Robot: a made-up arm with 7 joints. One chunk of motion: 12 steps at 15 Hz.
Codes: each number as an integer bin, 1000 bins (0 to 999) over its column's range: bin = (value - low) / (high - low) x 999, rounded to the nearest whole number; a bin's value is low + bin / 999 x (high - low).
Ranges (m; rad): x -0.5..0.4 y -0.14..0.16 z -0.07..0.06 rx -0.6..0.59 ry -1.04..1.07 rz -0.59..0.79
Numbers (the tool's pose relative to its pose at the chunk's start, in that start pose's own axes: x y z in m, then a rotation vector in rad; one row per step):
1: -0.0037 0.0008 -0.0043 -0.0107 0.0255 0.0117
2: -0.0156 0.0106 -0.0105 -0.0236 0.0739 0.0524
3: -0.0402 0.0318 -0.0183 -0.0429 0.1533 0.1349
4: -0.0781 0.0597 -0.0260 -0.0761 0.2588 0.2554
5: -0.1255 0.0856 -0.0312 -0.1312 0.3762 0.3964
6: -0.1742 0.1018 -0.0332 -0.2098 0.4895 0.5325
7: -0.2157 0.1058 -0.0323 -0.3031 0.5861 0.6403
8: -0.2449 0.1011 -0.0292 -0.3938 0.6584 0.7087
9: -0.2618 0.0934 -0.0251 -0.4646 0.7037 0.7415
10: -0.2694 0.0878 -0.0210 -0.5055 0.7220 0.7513
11: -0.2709 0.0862 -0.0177 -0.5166 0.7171 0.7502
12: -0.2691 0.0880 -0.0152 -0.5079 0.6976 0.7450
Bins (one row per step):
1: 551 469 505 495 504 436
2: 538 501 457 484 527 465
3: 510 572 397 468 565 525
4: 468 665 338 440 615 612
5: 416 751 298 394 671 714
6: 362 805 283 328 724 813
7: 316 819 290 249 770 891
8: 283 803 314 173 804 940
9: 264 777 345 114 826 964
10: 256 759 377 79 834 971
11: 254 753 402 70 832 970
12: 256 759 421 77 823 966

